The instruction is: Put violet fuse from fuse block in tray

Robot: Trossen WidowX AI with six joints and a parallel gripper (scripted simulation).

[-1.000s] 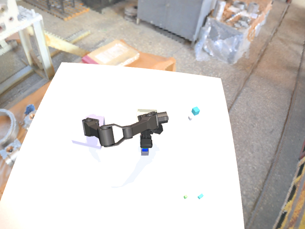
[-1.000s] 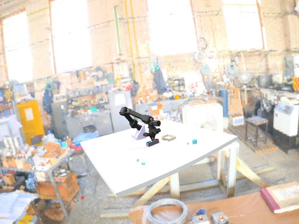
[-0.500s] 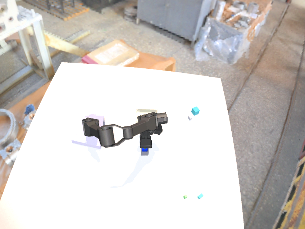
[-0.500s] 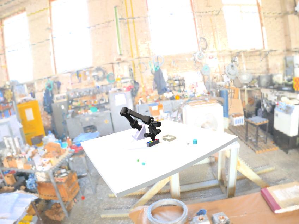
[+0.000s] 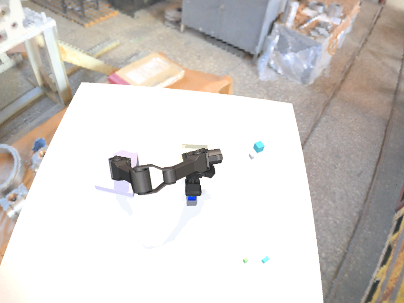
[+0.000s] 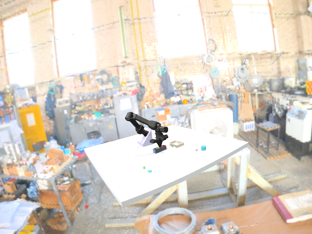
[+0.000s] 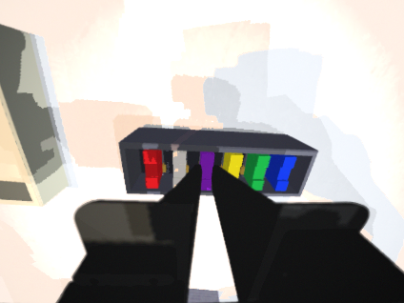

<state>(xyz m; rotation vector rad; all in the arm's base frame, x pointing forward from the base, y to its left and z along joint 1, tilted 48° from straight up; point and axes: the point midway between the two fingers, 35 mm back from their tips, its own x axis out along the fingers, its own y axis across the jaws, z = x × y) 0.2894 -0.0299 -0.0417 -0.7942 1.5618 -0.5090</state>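
Now: gripper tip 180 mm to the right of the cream tray, 30 mm above it and 10 mm past it. Round my gripper tip: small cyan cube (340 mm ahead, 270 mm to the right, 30 mm below); small green cube (290 mm to the right, 260 mm ahead, 20 mm below); violet fuse (10 mm below).
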